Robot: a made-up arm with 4 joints.
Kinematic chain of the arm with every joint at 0, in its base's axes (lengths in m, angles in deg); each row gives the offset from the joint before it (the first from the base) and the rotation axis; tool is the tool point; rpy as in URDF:
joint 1: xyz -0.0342 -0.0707 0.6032 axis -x
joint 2: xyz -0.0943 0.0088 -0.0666 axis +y
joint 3: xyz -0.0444 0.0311 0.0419 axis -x
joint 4: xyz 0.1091 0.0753 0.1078 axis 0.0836 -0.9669 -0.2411
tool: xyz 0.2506 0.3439 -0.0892 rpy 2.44 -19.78 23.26
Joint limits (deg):
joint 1: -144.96..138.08
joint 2: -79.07..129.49
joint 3: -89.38..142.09
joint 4: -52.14..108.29
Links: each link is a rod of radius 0.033 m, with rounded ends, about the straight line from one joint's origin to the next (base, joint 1, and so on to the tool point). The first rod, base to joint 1, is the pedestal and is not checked.
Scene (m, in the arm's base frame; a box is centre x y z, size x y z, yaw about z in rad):
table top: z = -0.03
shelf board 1: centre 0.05 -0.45 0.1 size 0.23 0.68 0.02 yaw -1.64
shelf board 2: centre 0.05 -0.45 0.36 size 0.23 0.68 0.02 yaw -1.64
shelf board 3: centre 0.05 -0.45 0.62 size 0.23 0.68 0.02 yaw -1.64
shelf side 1: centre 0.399 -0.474 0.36 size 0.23 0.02 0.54 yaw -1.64
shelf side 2: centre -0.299 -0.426 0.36 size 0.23 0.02 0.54 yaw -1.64
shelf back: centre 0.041 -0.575 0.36 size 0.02 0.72 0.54 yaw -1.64
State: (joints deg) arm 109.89 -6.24 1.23 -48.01
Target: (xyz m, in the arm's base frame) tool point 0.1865 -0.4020 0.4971
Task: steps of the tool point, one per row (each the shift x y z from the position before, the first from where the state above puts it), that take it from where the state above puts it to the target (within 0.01 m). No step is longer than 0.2 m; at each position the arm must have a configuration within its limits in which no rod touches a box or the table.
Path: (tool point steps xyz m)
1: 0.0793 -0.0010 0.0252
2: 0.0562 0.0359 0.0025
3: 0.0170 0.0524 -0.0228
4: -0.0293 0.0457 -0.0407
5: -0.0721 0.0198 -0.0429
6: 0.1643 0.0513 0.1011
7: 0.0823 -0.0304 0.1326
8: -0.0073 -0.0932 0.0996
9: -0.0840 -0.1065 0.0335

